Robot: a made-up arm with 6 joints.
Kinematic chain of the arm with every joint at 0, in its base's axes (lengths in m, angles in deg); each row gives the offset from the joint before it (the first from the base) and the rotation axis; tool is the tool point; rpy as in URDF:
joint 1: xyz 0 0 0.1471 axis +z
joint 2: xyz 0 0 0 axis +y
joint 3: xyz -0.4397 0 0.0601 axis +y
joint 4: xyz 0.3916 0 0.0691 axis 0.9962 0 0.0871
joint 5: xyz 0 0 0 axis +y
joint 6: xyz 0.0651 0 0.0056 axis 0.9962 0 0.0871
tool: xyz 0 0 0 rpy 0 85 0
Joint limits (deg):
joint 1: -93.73..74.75
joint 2: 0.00..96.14
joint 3: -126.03..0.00
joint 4: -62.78..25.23
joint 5: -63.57..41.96
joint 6: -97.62..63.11
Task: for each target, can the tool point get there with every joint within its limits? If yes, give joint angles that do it. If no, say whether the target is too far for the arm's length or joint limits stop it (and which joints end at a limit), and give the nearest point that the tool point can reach.
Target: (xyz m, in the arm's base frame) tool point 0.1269 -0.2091 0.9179
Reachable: yes | joints -59.25 72.30 -108.31 -18.64 -6.04 -59.60
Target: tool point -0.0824 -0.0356 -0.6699
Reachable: no: joint limits stop it (at a limit: joint 1, joint 2, joint 3) | nearest point -0.0143 -0.1259 0.1164 | short by 0.794 m
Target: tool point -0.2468 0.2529 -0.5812
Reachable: no: joint limits stop it (at a limit: joint 1, joint 2, joint 3, joint 4) | nearest point 0.0172 0.1438 0.1201 | short by 0.757 m
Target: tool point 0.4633 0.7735 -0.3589
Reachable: no: too far | nearest point 0.2088 0.3486 0.2248 | short by 0.766 m
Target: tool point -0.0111 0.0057 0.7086
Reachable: yes | joints -80.46 28.75 -62.04 -29.55 18.06 -38.18
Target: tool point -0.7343 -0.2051 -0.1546
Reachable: no: joint limits stop it (at a limit: joint 2, joint 3, joint 5) | nearest point -0.7601 -0.2123 0.4669 | short by 0.622 m
